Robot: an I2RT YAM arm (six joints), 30 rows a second.
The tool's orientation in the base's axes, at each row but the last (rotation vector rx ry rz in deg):
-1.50 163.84 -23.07
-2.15 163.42 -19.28
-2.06 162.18 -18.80
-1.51 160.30 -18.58
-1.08 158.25 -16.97
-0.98 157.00 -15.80
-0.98 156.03 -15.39
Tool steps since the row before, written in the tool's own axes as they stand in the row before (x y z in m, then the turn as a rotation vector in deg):
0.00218 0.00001 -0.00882 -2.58 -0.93 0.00
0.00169 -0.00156 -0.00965 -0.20 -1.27 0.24
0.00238 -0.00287 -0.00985 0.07 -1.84 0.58
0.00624 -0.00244 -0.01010 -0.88 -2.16 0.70
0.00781 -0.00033 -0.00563 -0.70 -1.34 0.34
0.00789 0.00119 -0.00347 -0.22 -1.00 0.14
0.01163 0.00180 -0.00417 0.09 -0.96 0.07
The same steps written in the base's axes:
-0.00432 0.00227 0.00766 2.48 -0.76 0.89
-0.00422 0.00056 0.00896 0.25 -1.28 0.12
-0.00515 -0.00076 0.00916 0.08 -1.92 -0.14
-0.00918 -0.00050 0.00790 1.02 -2.21 0.12
-0.00931 0.00042 0.00245 0.74 -1.34 0.21
-0.00858 0.00143 -0.00004 0.23 -1.00 0.15
-0.01228 0.00195 -0.00113 -0.08 -0.96 0.08

